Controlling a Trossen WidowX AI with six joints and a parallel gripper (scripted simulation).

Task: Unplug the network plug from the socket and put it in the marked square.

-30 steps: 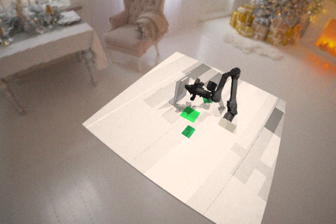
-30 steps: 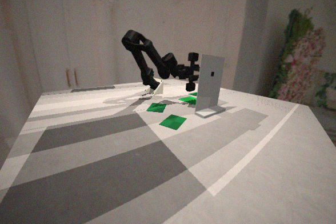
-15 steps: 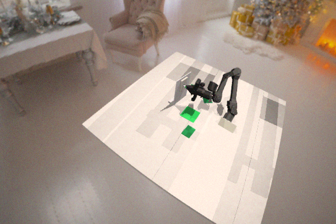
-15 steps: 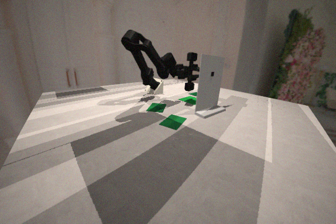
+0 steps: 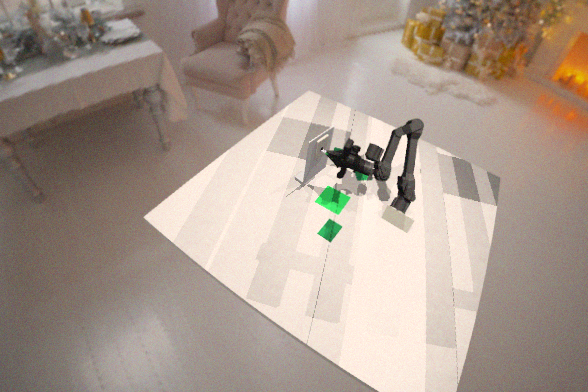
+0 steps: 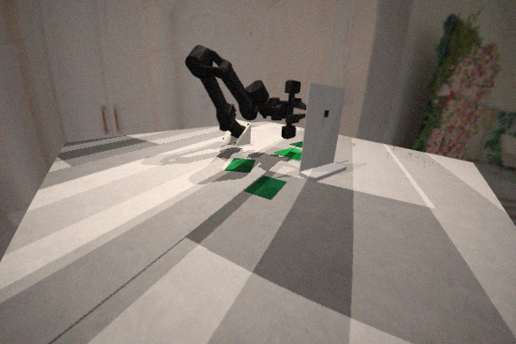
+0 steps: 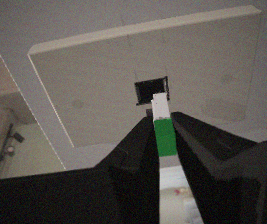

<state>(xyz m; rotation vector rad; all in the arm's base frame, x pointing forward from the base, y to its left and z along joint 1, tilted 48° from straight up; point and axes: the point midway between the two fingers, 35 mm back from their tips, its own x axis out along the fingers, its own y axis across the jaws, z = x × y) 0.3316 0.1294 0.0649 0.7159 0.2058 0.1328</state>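
Now: the upright panel 6 cm below my gripper tip and 4 cm ahead of it. Also, from my gripper tip: network plug (1 cm ahead).
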